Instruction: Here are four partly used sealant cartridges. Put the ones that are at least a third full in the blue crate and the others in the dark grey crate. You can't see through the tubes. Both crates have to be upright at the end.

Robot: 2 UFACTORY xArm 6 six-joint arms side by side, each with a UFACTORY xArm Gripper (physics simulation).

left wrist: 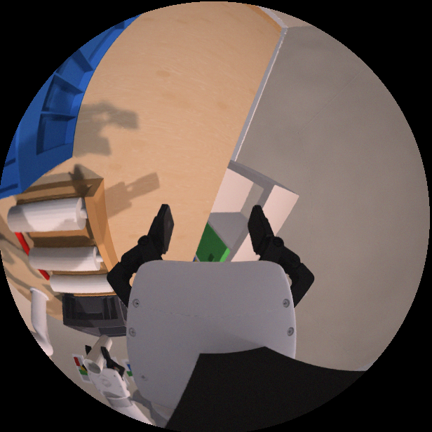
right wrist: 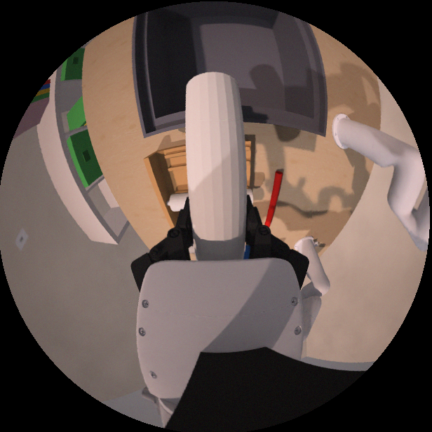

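My right gripper [right wrist: 218, 205] is shut on a white cartridge [right wrist: 215, 150], held above the table near the dark grey crate [right wrist: 235, 129]. The dark grey crate also shows in the left wrist view [left wrist: 95, 329], upright. Three white cartridges [left wrist: 47, 215] [left wrist: 65, 258] [left wrist: 82, 283] lie side by side in a wooden rack [left wrist: 97, 210] [right wrist: 157, 180]; the held cartridge hides much of the rack in the right wrist view. The blue crate [left wrist: 65, 90] stands upright at the upper left of the left wrist view. My left gripper [left wrist: 210, 214] is open and empty, away from the rack.
A red bar [right wrist: 274, 197] lies on the table beside the rack. A white shelf unit with green boxes [right wrist: 85, 156] [left wrist: 212, 242] stands along the table's edge. White arm parts [right wrist: 375, 142] show at the right of the right wrist view.
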